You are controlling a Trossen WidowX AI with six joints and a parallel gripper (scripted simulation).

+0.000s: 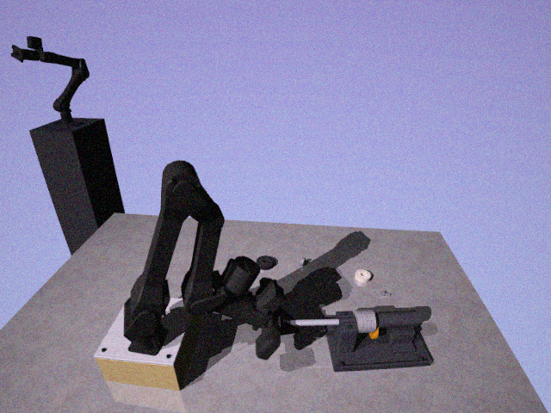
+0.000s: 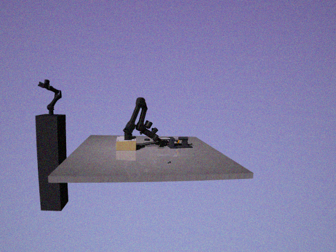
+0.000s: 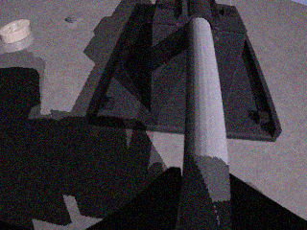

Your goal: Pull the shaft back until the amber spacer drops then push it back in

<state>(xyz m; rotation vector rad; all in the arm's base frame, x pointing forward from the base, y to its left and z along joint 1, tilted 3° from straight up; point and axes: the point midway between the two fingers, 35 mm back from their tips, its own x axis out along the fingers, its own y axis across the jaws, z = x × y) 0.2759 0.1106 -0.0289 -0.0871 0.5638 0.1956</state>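
Now: gripper tip 6 cm short of the grey shaft, 1 cm to the right of it and 2 cm below it. From my gripper tip the other things lie so: amber spacer (18 cm ahead, 4 cm to the left, 1 cm below); grey spacer (14 cm ahead, 3 cm to the left, 2 cm above); white ring (17 cm ahead, 28 cm to the left, 6 cm below).
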